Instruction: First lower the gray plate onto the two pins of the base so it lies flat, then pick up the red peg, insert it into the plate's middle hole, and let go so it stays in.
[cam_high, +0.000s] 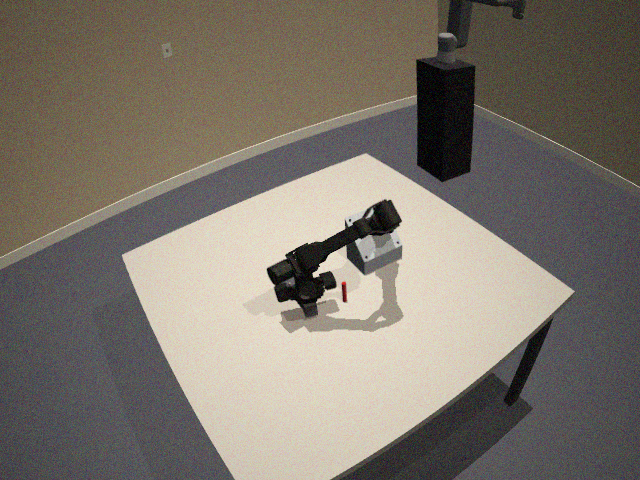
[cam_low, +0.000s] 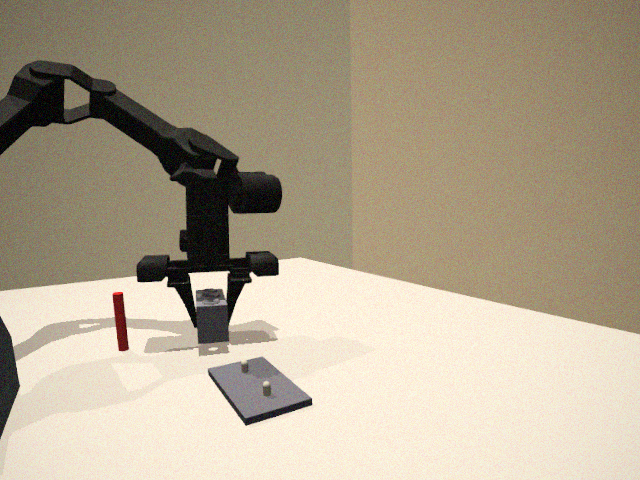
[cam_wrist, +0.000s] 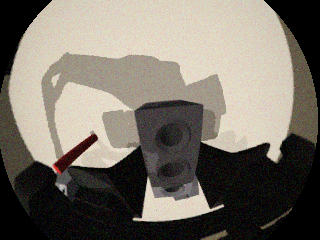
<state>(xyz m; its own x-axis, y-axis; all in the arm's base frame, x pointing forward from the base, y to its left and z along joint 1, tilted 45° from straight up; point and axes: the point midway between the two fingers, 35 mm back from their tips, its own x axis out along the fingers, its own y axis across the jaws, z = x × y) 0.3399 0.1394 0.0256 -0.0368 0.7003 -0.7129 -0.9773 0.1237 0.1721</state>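
My gripper tip is 120 mm past the red peg, 30 mm to the right of it and 20 mm below it. The rest, counted from my gripper tip: gray plate 30 mm above.
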